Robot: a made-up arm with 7 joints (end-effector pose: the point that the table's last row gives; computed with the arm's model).
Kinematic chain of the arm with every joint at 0, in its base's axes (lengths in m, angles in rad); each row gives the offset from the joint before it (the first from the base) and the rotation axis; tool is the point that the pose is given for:
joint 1: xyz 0 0 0.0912 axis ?
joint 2: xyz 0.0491 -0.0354 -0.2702 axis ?
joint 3: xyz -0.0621 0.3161 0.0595 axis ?
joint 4: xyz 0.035 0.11 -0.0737 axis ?
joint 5: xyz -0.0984 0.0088 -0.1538 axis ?
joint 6: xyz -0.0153 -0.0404 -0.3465 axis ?
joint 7: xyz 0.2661 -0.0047 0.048 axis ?
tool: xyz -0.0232 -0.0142 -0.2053
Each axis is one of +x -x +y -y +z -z.
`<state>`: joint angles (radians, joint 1 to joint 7).
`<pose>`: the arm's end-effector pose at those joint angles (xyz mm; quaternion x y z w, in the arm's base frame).
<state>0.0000 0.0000 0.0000 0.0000 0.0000 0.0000 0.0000</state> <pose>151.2 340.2 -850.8 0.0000 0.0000 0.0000 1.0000</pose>
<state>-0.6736 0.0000 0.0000 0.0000 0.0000 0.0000 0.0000</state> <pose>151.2 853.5 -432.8 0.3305 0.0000 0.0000 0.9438</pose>
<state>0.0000 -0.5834 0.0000 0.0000 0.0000 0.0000 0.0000</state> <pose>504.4 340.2 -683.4 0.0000 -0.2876 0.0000 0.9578</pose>
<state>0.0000 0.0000 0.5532 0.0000 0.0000 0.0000 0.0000</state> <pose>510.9 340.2 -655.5 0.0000 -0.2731 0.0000 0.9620</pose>
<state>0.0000 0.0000 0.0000 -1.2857 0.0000 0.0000 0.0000</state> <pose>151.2 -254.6 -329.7 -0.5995 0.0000 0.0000 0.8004</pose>
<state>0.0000 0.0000 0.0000 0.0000 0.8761 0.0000 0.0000</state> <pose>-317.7 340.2 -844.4 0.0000 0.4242 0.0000 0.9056</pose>
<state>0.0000 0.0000 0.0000 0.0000 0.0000 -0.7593 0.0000</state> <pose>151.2 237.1 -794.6 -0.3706 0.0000 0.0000 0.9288</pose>
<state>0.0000 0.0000 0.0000 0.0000 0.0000 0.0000 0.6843</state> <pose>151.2 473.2 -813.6 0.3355 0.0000 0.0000 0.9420</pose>
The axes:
joint 1: -x
joint 2: +y
joint 3: -y
joint 4: +x
joint 5: +y
joint 6: +x
joint 7: +x

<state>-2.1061 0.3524 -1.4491 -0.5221 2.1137 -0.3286 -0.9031</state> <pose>17.0 -321.4 38.3 0.3853 0.0477 -0.8944 0.2222</pose>
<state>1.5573 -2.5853 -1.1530 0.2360 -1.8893 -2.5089 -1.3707</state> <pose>-10.7 -241.1 -415.7 -0.0679 -0.3695 -0.9178 0.1285</pose>
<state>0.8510 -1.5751 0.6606 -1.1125 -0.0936 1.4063 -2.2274</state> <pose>-39.2 -238.0 223.4 -0.4186 -0.7870 -0.4517 0.0372</pose>
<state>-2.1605 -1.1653 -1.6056 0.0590 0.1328 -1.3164 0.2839</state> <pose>-226.3 663.0 843.7 0.5372 -0.0027 0.2825 0.7947</pose>
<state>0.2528 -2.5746 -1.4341 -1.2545 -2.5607 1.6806 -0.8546</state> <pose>89.1 675.7 -430.7 0.4901 0.4712 -0.7280 0.0887</pose>
